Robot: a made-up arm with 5 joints.
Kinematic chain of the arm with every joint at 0, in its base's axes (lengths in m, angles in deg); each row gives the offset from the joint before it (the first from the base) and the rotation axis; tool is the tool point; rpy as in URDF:
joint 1: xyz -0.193 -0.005 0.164 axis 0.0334 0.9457 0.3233
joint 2: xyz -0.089 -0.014 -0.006 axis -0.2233 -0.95 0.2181
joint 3: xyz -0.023 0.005 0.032 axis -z
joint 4: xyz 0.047 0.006 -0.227 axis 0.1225 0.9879 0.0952
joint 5: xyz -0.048 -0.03 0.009 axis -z
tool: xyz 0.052 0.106 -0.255 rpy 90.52 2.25 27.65
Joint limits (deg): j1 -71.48..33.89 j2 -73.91..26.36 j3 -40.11..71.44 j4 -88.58..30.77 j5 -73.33..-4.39
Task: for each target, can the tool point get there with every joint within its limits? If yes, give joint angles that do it. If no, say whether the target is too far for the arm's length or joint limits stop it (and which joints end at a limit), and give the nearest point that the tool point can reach.
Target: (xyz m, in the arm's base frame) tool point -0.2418 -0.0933 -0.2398
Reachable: yes | joints 5.14 -26.50 30.12 -75.47 -32.26
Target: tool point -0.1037 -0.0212 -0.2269
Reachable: yes | joints 2.08 -6.06 15.84 -58.40 -20.12
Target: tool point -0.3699 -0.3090 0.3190
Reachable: no: joint limits stop it (at a limit: joint 1, joint 2, joint 3, joint 4, joint 5) | nearest point -0.5398 -0.2682 0.1703 | short by 0.229 m
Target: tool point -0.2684 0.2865 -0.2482
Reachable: yes | joints -40.73 -64.55 -27.36 -24.81 -10.41
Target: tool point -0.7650 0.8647 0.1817
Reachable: no: too far | nearest point -0.5532 0.2977 0.0954 | short by 0.611 m
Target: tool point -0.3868 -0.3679 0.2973
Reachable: no: joint limits stop it (at a limit: joint 1, joint 2, joint 3, joint 4, joint 5) | nearest point -0.5398 -0.2682 0.1703 | short by 0.222 m
